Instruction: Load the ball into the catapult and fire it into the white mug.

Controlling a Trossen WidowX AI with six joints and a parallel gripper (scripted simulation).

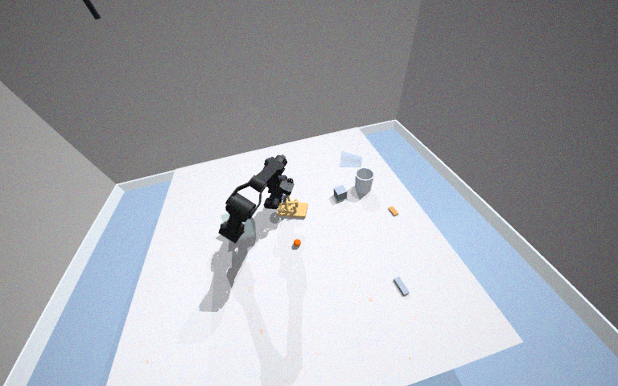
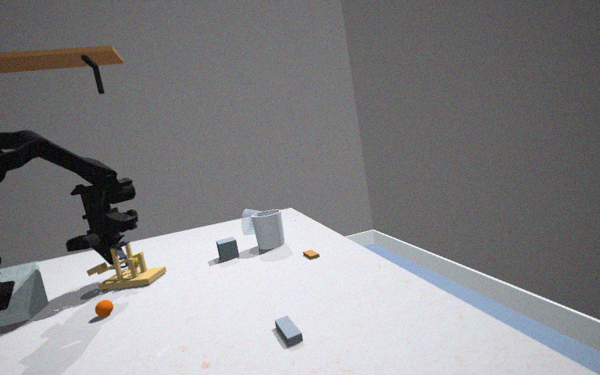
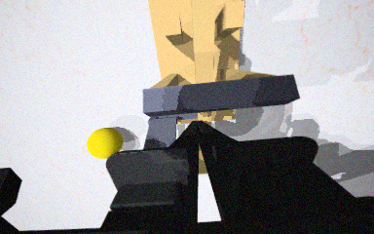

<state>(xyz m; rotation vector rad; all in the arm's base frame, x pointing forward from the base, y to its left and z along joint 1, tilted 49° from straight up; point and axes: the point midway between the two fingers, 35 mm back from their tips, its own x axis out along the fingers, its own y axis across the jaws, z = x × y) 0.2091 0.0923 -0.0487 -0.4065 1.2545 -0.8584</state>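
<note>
The wooden catapult is 20 mm ahead of my gripper tip and 10 mm to the left of it. The rest, counted from my gripper tip: yellow ball (120 mm to the left, 30 mm below, 10 mm ahead); then grey cube (300 mm ahead, 30 mm below); then orange ball (210 mm to the right, 50 mm ahead, 40 mm below).
</note>
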